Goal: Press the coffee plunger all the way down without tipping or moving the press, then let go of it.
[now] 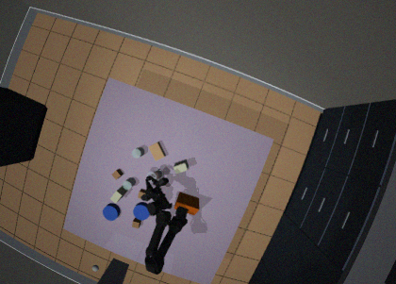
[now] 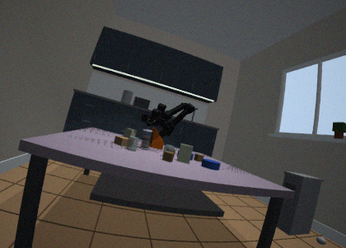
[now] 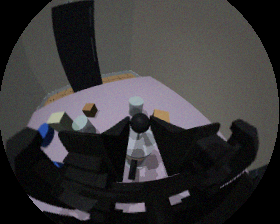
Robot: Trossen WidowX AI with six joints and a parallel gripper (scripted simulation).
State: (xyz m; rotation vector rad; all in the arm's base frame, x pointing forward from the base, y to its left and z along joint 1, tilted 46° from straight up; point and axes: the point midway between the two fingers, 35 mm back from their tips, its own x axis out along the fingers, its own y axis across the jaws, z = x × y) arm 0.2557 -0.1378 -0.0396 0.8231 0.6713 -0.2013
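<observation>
Right now the coffee press is 90 mm below my gripper tip, 30 mm behind it and 20 mm to the left of it. From my gripper tip the other things lie so: tan block (160 mm below, 140 mm to the right, 30 mm ahead).
</observation>
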